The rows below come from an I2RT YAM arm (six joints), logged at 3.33 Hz.
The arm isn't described. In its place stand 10 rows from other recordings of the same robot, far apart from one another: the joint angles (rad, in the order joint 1, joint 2, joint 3, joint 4, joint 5, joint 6), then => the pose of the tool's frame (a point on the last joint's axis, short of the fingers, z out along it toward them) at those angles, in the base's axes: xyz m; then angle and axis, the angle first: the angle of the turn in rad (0 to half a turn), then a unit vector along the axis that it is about.
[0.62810, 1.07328, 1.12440, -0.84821, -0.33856, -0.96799] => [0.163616 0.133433 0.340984 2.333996 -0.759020 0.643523 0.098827]
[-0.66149, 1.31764, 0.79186, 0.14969, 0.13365, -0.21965] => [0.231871 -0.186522 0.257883 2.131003 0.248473 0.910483 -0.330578]
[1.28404, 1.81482, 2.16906, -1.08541, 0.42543, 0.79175] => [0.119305 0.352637 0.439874 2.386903 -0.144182 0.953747 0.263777]
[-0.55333, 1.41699, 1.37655, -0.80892, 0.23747, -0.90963] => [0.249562 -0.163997 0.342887 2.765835 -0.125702 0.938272 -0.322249]
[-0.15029, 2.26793, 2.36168, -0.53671, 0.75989, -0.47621] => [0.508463 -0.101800 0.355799 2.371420 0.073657 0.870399 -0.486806]
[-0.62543, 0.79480, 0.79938, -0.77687, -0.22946, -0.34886] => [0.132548 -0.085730 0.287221 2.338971 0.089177 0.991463 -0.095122]
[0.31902, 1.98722, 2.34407, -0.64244, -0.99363, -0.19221] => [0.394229 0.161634 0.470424 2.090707 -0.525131 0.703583 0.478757]
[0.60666, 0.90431, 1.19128, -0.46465, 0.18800, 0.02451] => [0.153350 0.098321 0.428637 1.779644 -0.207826 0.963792 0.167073]
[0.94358, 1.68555, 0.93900, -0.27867, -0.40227, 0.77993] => [0.180166 0.272302 0.162166 3.089870 -0.130813 0.936366 0.325740]
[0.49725, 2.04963, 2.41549, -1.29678, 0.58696, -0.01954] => [0.370490 0.178646 0.408350 2.410452 -0.154434 0.965553 -0.209420]
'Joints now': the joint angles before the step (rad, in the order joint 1, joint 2, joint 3, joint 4, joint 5, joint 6). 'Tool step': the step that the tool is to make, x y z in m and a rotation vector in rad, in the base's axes. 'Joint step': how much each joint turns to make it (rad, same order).
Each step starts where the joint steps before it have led.
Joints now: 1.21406, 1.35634, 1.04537, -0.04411, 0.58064, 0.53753
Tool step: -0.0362, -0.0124, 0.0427, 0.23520, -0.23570, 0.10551
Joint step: 0.10488, -0.12317, -0.07931, 0.35412, 0.02240, -0.18340
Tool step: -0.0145, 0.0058, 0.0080, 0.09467, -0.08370, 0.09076
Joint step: 0.04841, 0.01046, -0.02187, 0.17927, -0.04911, -0.06544
